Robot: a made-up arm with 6 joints.
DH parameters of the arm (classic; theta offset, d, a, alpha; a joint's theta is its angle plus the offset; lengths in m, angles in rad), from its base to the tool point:
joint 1: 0 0.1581 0 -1.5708
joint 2: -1.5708 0 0.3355 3.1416
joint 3: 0 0 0 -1.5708
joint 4: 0 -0.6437 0 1.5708
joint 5: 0 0.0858 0 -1.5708
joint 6: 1.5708 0 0 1.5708
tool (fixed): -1.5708 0 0 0
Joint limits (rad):
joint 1: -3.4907..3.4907
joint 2: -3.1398..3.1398
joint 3: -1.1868..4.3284
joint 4: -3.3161..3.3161
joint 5: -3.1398..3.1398
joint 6: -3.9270..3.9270
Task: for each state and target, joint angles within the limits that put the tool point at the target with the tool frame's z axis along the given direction. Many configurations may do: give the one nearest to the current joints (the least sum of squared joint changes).
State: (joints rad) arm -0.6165 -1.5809 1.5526 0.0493 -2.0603 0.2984
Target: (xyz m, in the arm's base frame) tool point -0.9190 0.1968 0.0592 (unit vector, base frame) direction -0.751 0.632 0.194
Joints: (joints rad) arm -0.3022 -1.2854 2.1525 0.0656 -2.0535 0.4206
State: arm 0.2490 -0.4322 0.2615 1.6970 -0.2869 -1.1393
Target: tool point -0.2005 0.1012 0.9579 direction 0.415 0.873 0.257
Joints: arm -0.2251 -1.0825 0.2637 2.2499 -0.3452 -0.4984
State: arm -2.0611 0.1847 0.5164 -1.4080 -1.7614 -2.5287
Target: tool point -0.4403 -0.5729 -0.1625 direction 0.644 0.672 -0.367
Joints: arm -2.2412 1.0553 0.3409 -1.6984 -1.6276 -2.0490
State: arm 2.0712 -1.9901 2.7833 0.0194 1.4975 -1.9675
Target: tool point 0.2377 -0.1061 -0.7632 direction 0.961 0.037 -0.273
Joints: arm 2.4688 -2.5498 2.1486 -0.7086 1.1072 -1.8931
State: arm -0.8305 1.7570 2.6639 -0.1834 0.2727 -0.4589
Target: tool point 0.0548 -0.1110 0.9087 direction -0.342 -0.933 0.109
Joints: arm -0.5805 1.1535 3.1296 -0.7504 -0.0234 -1.0735
